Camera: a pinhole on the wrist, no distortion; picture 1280 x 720 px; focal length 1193.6 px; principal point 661.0 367.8 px. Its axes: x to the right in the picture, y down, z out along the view. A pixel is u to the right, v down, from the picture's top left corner.
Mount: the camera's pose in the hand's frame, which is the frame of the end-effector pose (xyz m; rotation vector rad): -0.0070 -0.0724 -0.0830 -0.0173 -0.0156 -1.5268
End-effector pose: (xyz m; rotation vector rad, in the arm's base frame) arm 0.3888 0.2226 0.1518 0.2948 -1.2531 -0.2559
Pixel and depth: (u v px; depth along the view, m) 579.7 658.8 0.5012
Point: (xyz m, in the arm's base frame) 0.0228 0.1293 0.3636
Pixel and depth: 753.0 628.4 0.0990
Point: 0.3756 0.1442 0.1423
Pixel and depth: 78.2 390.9 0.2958
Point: 0.1885 0.2819 0.2325
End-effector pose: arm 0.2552 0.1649 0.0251 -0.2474 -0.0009 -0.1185
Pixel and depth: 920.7 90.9 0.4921
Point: 0.1252 0.1115 0.4647
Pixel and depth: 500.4 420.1 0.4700
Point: 0.2717 0.2593 0.3987
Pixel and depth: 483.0 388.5 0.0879
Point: 0.2426 0.1115 0.0435
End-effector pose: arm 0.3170 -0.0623 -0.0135 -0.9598 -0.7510 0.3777
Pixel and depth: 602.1 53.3 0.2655
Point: 0.1303 -0.0303 0.0674
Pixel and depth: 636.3 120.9 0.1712
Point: 0.2220 -0.0709 0.0567
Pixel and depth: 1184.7 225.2 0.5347
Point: -0.0631 0.0140 0.3748
